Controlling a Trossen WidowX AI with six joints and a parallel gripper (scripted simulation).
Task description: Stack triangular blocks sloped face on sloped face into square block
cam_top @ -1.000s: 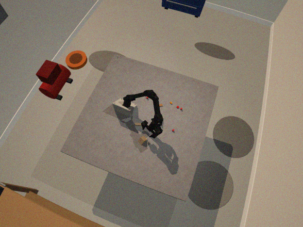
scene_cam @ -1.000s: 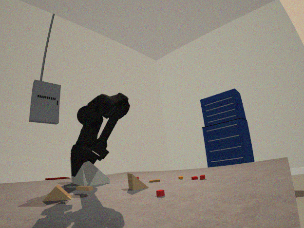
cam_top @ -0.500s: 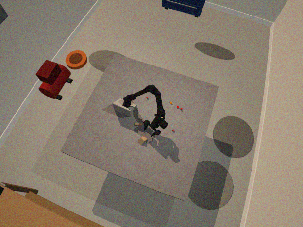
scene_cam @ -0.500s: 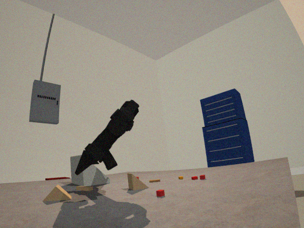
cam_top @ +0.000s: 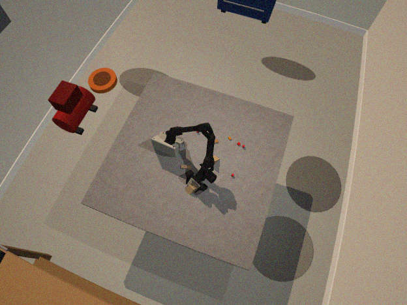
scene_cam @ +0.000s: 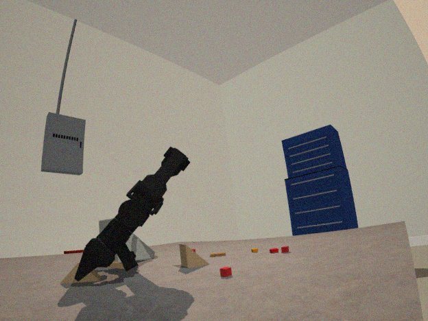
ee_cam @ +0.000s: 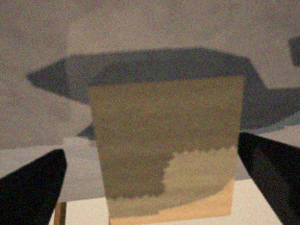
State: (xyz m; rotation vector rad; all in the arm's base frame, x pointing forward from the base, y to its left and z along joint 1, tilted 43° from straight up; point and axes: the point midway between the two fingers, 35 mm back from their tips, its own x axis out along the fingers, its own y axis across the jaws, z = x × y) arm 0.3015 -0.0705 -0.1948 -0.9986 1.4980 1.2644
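The flat tan bar is 43 cm to the left of my gripper tip, 3 cm behind it and 1 cm below it. From my gripper tip the other things lie so: small orange cube 51 cm to the left, 6 cm ahead.
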